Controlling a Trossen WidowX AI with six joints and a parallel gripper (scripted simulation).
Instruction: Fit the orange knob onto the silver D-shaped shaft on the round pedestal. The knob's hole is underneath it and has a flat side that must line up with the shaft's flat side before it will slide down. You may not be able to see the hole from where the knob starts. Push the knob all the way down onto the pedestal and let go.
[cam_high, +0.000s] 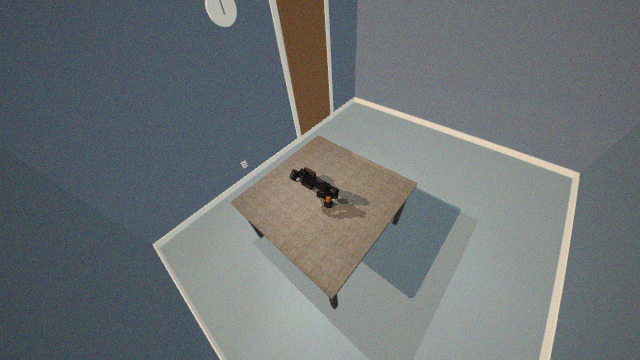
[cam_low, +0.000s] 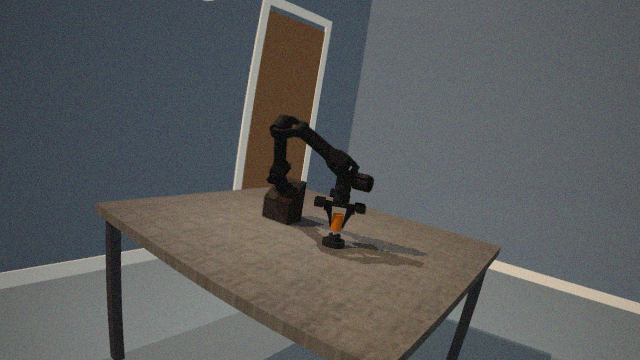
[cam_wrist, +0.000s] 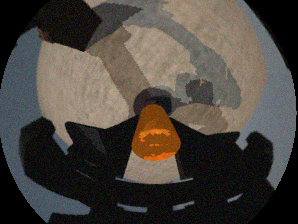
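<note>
Now: the orange knob 3 cm above my gripper tip. From my gripper tip the other things lie so: dark round pedestal: 4 cm below.
</note>
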